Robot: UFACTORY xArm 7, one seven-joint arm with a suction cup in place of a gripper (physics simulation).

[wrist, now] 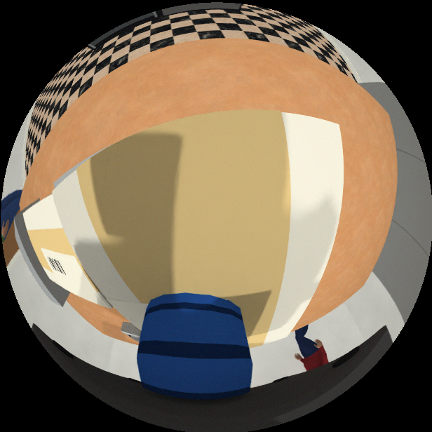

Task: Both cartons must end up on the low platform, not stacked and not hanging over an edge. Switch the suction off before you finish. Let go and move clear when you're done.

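A large tan-and-off-white carton [230, 200] fills the middle of the wrist view, close below the camera. The blue suction cup [192, 296] is against it near its lower edge and holds it; the contact itself is hidden. A second carton [39, 215], off-white with a tan band and a barcode label, is at the left on the low grey platform [37, 277]. The large carton hides much of what lies under it, so its height over the platform cannot be told. A thin grey strip shows along its upper left edge.
The orange-brown table top [220, 72] shows above and right of the large carton. A small grey block [130, 329] is left of the cup. A checkered floor [175, 32] lies beyond the table. A figure in red [316, 359] is at the lower right.
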